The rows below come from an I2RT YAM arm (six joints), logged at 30 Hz.
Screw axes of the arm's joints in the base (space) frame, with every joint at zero. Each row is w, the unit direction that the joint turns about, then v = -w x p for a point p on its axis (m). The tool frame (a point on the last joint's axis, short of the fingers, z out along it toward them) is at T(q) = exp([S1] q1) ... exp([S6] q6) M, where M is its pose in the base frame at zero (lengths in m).
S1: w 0 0 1 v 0 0 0
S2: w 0 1 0 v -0.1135 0 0.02
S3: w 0 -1 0 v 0.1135 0 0.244
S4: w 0 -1 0 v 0.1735 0 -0.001
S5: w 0 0 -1 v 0 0.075 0
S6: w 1 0 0 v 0 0.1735 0
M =
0 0 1 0.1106
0 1 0 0
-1 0 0 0.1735
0 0 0 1
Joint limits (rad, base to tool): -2.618..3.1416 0..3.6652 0..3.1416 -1.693..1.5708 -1.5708..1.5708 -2.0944..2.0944
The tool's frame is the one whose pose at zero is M.
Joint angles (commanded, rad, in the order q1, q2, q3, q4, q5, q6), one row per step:
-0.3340, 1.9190, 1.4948, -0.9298, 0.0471, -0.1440
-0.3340, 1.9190, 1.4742, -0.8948, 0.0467, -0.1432
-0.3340, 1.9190, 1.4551, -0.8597, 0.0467, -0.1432
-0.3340, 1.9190, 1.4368, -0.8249, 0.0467, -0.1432
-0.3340, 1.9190, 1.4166, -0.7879, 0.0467, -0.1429
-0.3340, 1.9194, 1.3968, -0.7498, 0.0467, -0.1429
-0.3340, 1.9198, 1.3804, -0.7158, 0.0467, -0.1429
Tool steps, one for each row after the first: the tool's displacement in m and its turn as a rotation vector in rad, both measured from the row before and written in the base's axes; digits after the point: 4 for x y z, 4 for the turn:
0.0005, -0.0002, -0.0047, -0.0042, -0.0138, -0.0007
0.0006, -0.0002, -0.0043, -0.0052, -0.0151, 0.0000
0.0006, -0.0002, -0.0040, -0.0054, -0.0156, 0.0000
0.0005, -0.0002, -0.0044, -0.0054, -0.0159, -0.0003
0.0006, -0.0002, -0.0044, -0.0059, -0.0169, 0.0000
0.0006, -0.0002, -0.0035, -0.0056, -0.0162, 0.0000

